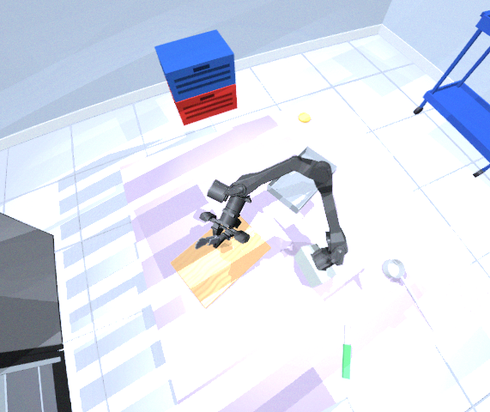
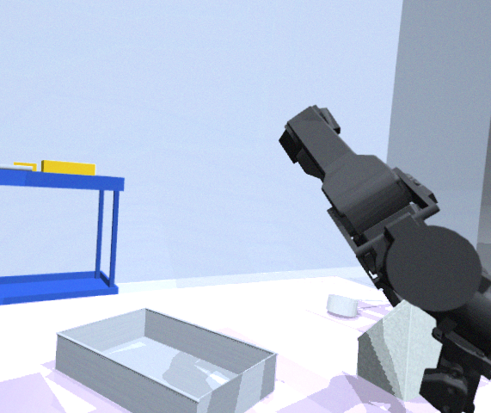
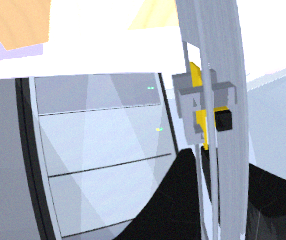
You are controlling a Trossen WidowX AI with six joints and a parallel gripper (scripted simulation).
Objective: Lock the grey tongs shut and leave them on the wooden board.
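Right now the yellow mark is 4 cm to the right of my gripper tip, 3 cm ahead of it and 1 cm below it. From my gripper tip the other things lie so: roasting tin 47 cm to the right, 24 cm ahead, 13 cm below; then wooden board 16 cm below, 1 cm to the right, 1 cm ahead.
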